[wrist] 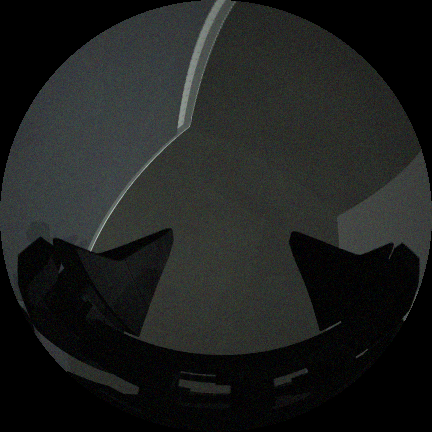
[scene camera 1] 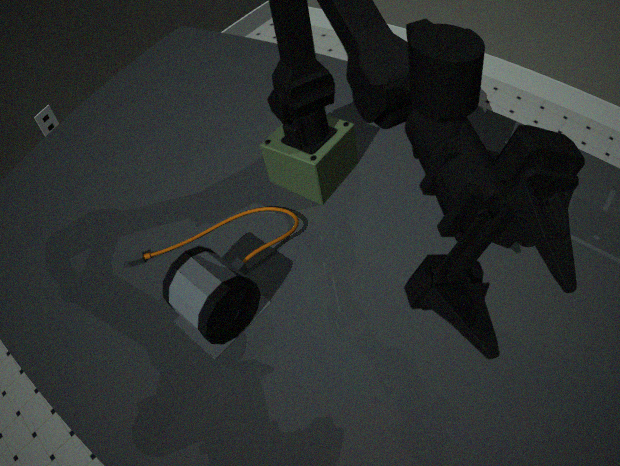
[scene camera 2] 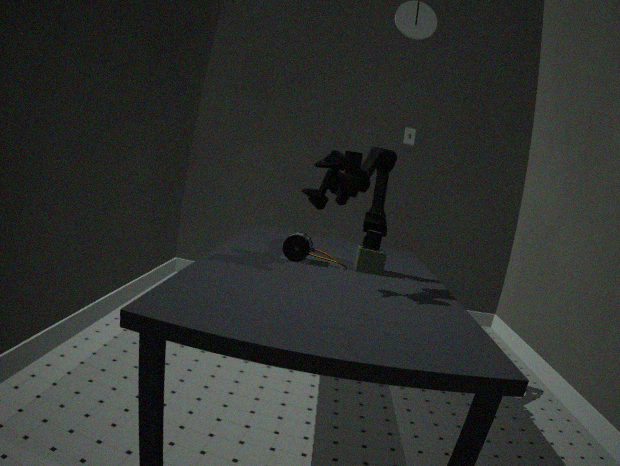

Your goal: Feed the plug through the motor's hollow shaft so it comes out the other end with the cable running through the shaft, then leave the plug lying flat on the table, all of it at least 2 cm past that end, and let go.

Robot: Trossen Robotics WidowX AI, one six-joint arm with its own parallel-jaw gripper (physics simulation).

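Places are measured from the arm's base along level axes (x ahead, y left, z up), in millimetres.
Pixels of known places: gripper, fingertip midpoint: (wrist: pixel 233 236) (scene camera 1: pixel 530 327) (scene camera 2: pixel 308 178); arm's base, origin of the base link: (scene camera 1: pixel 309 136) (scene camera 2: pixel 371 248).
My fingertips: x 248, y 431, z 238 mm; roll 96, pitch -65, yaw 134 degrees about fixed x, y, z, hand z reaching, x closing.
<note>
Ahead of a thing's pixels: the offset from my fingertips to its top centre. "pt": to the spot under its first point. Level surfaces: height alone.
The motor {dx +33, dy -386, dz -226 mm} (scene camera 1: pixel 192 290) (scene camera 2: pixel 296 247) is a grey cylinder with dark round ends, lying on its side on the table. Its shaft opening cannot be made out in the dark. The orange cable (scene camera 1: pixel 270 208) (scene camera 2: pixel 328 257) curves in a loop beside the motor, outside it. One cable end meets the area behind the motor. The plug {pt dx +42, dy -560, dz -318 mm} (scene camera 1: pixel 146 256), a small orange tip with a dark collar, is at the other end, left of the motor in scene camera 1. My gripper (scene camera 1: pixel 531 323) (scene camera 2: pixel 309 177) (wrist: pixel 233 236) is open and empty, high above the table and apart from motor and plug.
The arm stands on a green base block (scene camera 1: pixel 295 175) (scene camera 2: pixel 370 260) beyond the cable loop. The dark table {dz -328 mm} (scene camera 1: pixel 400 400) (scene camera 2: pixel 300 310) bears broad arm shadows, some around the motor and plug. The wrist view shows table, wall and a pale skirting strip.
</note>
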